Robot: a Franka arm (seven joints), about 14 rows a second.
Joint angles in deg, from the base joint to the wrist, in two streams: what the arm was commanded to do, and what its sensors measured. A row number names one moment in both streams.
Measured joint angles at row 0:
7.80, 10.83, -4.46, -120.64, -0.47, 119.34, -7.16
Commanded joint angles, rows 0 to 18:
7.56, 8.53, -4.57, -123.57, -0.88, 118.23, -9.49
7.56, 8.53, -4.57, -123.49, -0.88, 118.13, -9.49
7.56, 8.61, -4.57, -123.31, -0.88, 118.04, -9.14
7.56, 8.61, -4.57, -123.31, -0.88, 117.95, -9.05
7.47, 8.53, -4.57, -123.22, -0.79, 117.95, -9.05
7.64, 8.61, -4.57, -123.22, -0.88, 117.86, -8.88
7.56, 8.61, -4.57, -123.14, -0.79, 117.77, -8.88
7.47, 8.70, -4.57, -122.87, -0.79, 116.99, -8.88
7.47, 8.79, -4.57, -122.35, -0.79, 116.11, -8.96
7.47, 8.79, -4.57, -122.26, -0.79, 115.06, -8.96
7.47, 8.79, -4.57, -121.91, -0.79, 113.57, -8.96
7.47, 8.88, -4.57, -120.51, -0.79, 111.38, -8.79
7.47, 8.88, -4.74, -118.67, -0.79, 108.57, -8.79
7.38, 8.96, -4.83, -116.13, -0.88, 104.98, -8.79
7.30, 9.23, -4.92, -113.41, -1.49, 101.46, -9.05
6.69, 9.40, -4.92, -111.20, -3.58, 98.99, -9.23
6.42, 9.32, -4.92, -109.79, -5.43, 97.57, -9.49
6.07, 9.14, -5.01, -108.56, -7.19, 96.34, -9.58
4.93, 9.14, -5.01, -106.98, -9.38, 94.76, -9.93
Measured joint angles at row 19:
6.87, 8.97, -5.36, -110.27, -6.38, 98.48, -8.69
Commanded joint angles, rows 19 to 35:
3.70, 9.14, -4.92, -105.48, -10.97, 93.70, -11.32
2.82, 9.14, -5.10, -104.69, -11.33, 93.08, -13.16
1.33, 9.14, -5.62, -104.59, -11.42, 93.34, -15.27
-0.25, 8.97, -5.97, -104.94, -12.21, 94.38, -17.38
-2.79, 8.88, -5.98, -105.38, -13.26, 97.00, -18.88
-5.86, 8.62, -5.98, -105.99, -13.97, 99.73, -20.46
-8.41, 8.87, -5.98, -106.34, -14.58, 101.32, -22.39
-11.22, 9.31, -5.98, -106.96, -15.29, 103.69, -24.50
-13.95, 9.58, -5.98, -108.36, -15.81, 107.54, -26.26
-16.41, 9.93, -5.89, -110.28, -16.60, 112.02, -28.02
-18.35, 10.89, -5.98, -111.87, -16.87, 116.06, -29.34
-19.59, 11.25, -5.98, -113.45, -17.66, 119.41, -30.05
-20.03, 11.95, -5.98, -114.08, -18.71, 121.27, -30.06
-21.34, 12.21, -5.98, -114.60, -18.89, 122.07, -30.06
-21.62, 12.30, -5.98, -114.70, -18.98, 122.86, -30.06
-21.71, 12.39, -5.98, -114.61, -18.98, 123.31, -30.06
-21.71, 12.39, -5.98, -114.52, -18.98, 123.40, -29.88
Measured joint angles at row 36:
-20.81, 13.40, -6.96, -113.74, -17.79, 122.16, -29.99
